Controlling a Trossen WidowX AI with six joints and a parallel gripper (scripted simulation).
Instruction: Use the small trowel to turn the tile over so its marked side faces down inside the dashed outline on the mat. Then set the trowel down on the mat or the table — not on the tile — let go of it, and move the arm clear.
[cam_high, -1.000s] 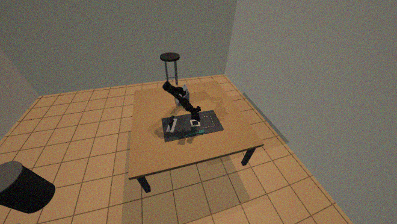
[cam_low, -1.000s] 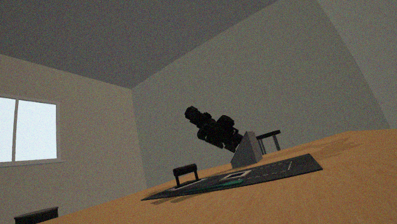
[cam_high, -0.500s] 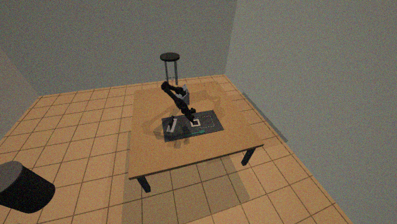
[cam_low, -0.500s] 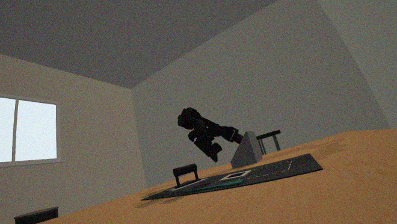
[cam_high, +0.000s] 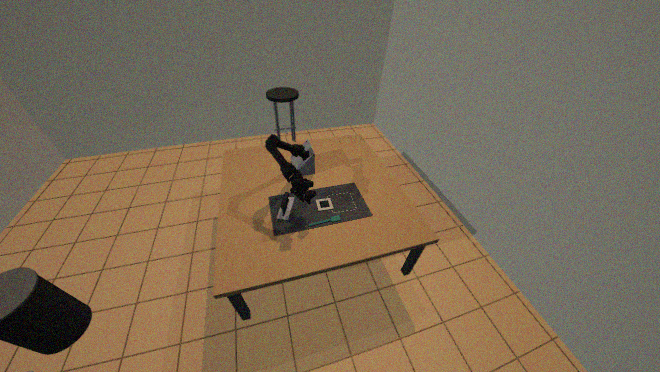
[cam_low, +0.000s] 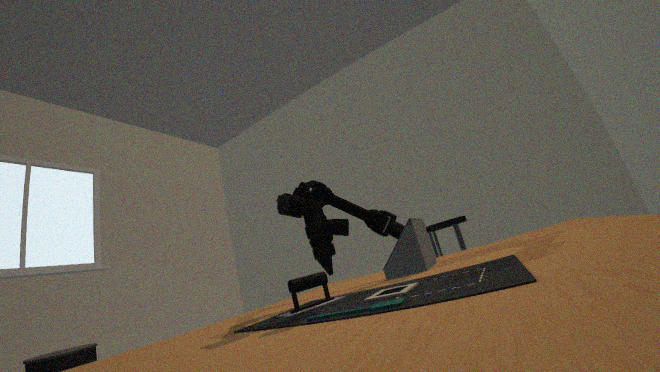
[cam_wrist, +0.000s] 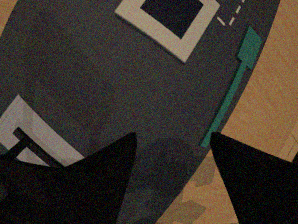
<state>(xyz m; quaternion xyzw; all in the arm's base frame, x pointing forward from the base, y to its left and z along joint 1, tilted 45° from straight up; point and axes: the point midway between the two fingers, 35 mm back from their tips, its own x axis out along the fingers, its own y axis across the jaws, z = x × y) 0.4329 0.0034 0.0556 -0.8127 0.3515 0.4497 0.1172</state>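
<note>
Right now my gripper tip is 50 mm past the dark mat, 90 mm to the right of it and 110 mm above it. Round my gripper tip: trowel: 90 mm ahead, 130 mm to the left, 80 mm below; tile: 50 mm behind, 120 mm to the left, 80 mm below.
</note>
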